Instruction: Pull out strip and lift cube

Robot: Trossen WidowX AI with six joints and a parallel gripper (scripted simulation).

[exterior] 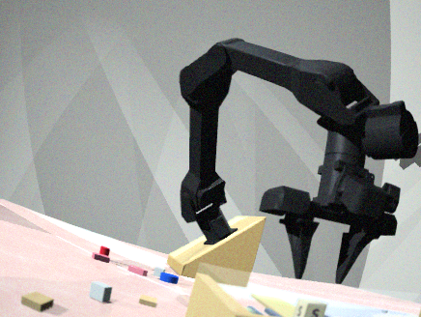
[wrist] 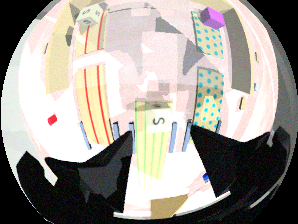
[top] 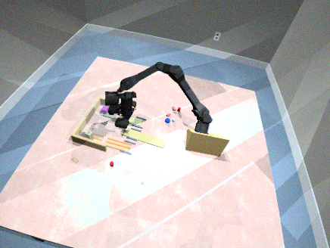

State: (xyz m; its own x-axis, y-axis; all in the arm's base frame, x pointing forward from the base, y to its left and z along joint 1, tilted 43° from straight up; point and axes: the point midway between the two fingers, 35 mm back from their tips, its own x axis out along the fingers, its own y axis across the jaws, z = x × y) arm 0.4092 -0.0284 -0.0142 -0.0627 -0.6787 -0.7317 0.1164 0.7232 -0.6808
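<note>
My gripper tip is now 110 mm past the green-striped strip, 30 mm to the right of it and 60 mm above it. Also, from my gripper tip: dotted strip: 10 mm behind, 90 mm to the right, 60 mm below; then orange-striped strip: 20 mm ahead, 100 mm to the left, 60 mm below; then blue puck: 230 mm behind, 120 mm to the right, 60 mm below.
</note>
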